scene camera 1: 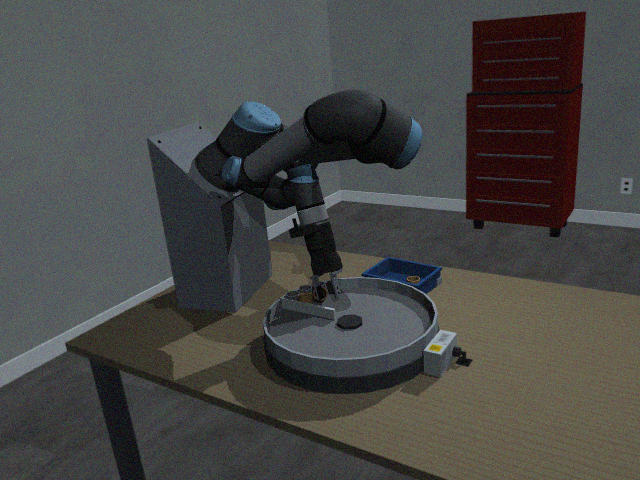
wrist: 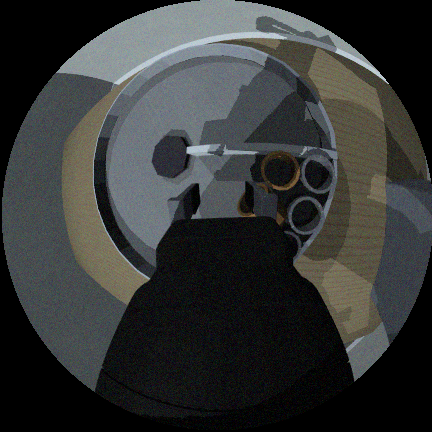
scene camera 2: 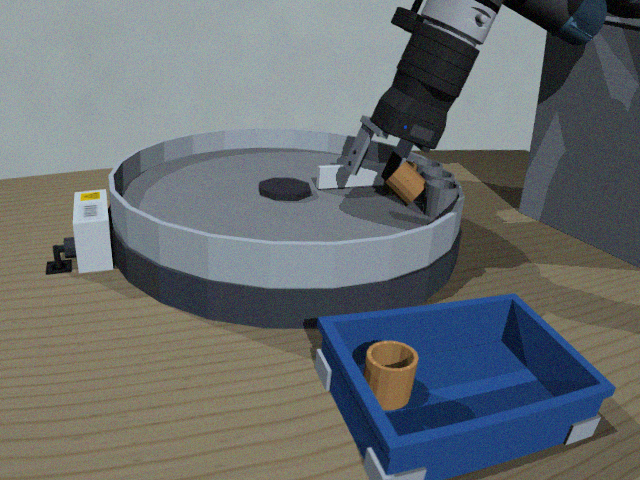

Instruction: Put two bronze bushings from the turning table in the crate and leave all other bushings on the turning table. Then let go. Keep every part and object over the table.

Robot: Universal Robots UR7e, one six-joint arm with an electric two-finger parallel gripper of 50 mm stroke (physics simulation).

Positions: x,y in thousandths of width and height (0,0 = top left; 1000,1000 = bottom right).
Scene:
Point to a blue crate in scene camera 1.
609,559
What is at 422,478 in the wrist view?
My gripper.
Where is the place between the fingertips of my gripper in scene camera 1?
515,620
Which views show my gripper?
Scene camera 1, the wrist view and scene camera 2: all of them.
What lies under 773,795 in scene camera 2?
A blue crate.

